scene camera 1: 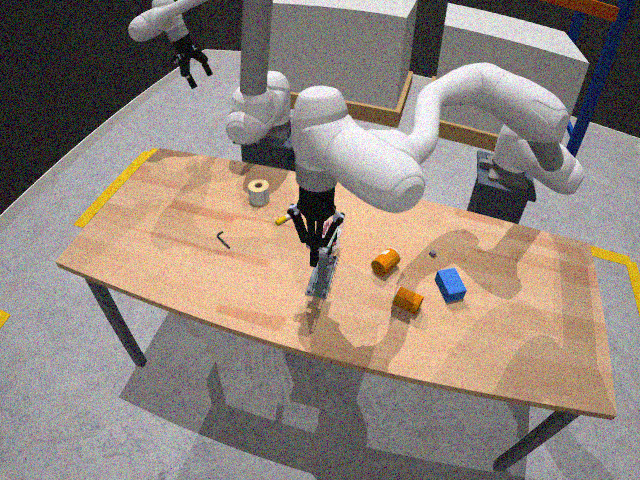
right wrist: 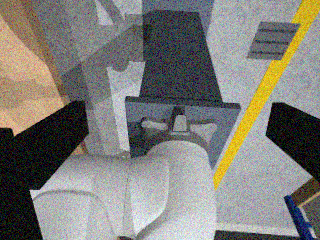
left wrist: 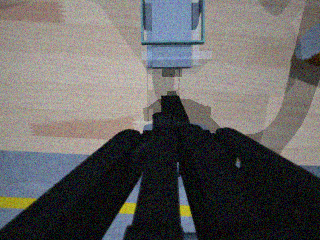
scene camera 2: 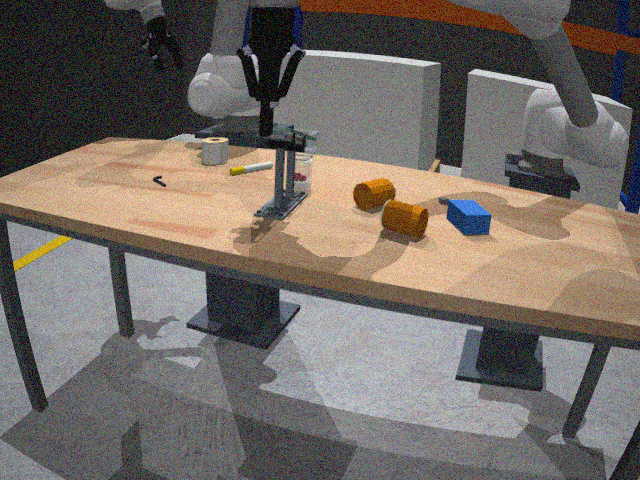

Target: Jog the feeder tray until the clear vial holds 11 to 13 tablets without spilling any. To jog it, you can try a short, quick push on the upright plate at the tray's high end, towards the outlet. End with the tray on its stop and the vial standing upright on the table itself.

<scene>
In view: the left gripper (scene camera 2: 265, 135), the right gripper (scene camera 2: 171, 69) and a blue box (scene camera 2: 467, 216).
The blue box shows as well in scene camera 1 (scene camera 1: 448, 281). The left gripper is seen too in scene camera 1 (scene camera 1: 314, 262) and in the left wrist view (left wrist: 169, 109). The right gripper also shows in scene camera 1 (scene camera 1: 202, 81) and in the right wrist view (right wrist: 176, 118). The left wrist view misses the blue box: it is out of frame.
</scene>
